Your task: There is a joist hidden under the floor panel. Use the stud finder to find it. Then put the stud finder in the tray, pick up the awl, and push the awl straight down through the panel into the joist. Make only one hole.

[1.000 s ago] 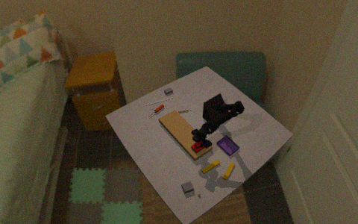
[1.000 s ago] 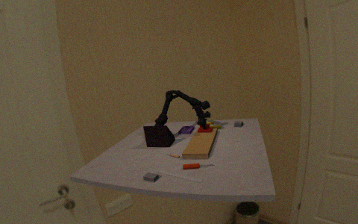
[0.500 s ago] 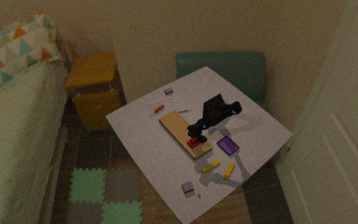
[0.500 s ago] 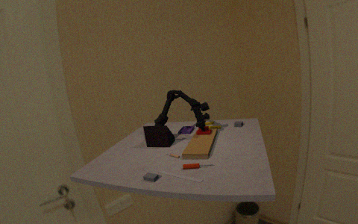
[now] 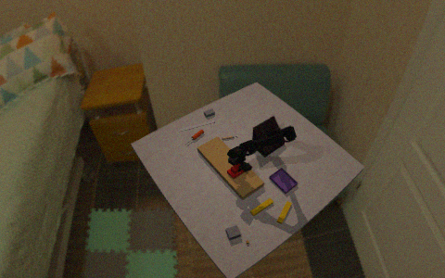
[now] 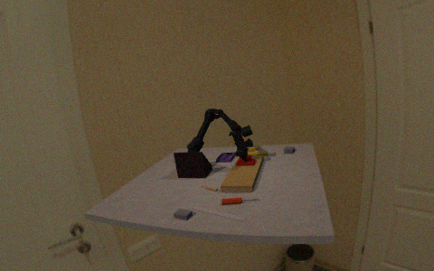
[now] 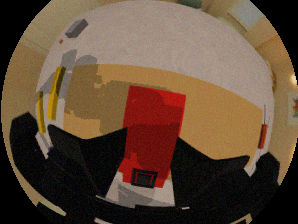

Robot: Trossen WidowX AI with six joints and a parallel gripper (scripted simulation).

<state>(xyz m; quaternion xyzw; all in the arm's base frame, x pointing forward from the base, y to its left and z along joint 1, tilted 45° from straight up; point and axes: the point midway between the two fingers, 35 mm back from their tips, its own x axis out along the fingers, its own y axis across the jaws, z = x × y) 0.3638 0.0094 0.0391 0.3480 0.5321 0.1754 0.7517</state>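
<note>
The purple tray lies 190 mm behind my gripper tip, 260 mm to the left of it and 50 mm below it. The rest, counted from my gripper tip: orange-handled tool: 20 mm ahead, 460 mm to the right, 50 mm below; then red stud finder: 20 mm behind, 20 mm above; then awl: 220 mm behind, 270 mm to the right, 60 mm below.
</note>
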